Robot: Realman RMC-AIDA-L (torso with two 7-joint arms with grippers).
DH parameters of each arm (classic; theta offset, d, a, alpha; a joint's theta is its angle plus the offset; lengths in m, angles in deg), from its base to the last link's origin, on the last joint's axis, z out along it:
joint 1: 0 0.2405 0 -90
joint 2: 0 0 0 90
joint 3: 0 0.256 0 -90
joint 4: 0 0 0 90
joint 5: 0 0.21 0 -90
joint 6: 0 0 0 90
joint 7: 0 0.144 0 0
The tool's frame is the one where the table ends.
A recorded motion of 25 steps. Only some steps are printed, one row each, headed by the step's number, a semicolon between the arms.
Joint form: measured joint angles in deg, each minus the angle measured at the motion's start. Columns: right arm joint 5, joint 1, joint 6, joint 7, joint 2, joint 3, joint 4; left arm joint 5, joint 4, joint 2, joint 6, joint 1, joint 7, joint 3.
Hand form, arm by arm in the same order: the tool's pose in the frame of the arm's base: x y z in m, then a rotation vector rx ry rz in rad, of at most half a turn. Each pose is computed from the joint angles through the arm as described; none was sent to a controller.
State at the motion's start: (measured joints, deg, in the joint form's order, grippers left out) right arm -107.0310 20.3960 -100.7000 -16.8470 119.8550 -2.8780 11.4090; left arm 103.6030 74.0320 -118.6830 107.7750 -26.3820 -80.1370 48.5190
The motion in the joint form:
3: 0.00 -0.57 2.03 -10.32 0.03 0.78 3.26; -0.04 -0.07 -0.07 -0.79 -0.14 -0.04 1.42
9: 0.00 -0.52 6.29 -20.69 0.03 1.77 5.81; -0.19 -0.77 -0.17 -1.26 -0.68 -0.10 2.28
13: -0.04 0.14 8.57 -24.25 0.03 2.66 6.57; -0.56 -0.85 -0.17 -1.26 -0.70 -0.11 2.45
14: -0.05 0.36 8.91 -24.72 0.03 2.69 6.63; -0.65 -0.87 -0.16 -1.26 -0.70 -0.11 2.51
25: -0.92 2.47 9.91 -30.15 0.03 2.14 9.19; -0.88 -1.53 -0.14 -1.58 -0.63 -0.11 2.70
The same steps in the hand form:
3: 0.2602 0.2350 -0.0531 -1.7385 -0.2898 0.7650; -0.1691 0.3111 0.0763 -2.8560 0.2628 -0.6546
9: 0.2599 0.2379 -0.0637 -1.7290 -0.3747 0.6096; -0.1659 0.3129 0.0720 -2.8671 0.2661 -0.6645
13: 0.2587 0.2434 -0.0676 -1.7290 -0.4078 0.5500; -0.1649 0.3128 0.0717 -2.8673 0.2694 -0.6733
14: 0.2581 0.2446 -0.0683 -1.7305 -0.4153 0.5433; -0.1647 0.3127 0.0717 -2.8676 0.2703 -0.6751
25: 0.2415 0.2489 -0.0773 -1.7275 -0.5060 0.5402; -0.1658 0.3131 0.0702 -2.8681 0.2560 -0.6844

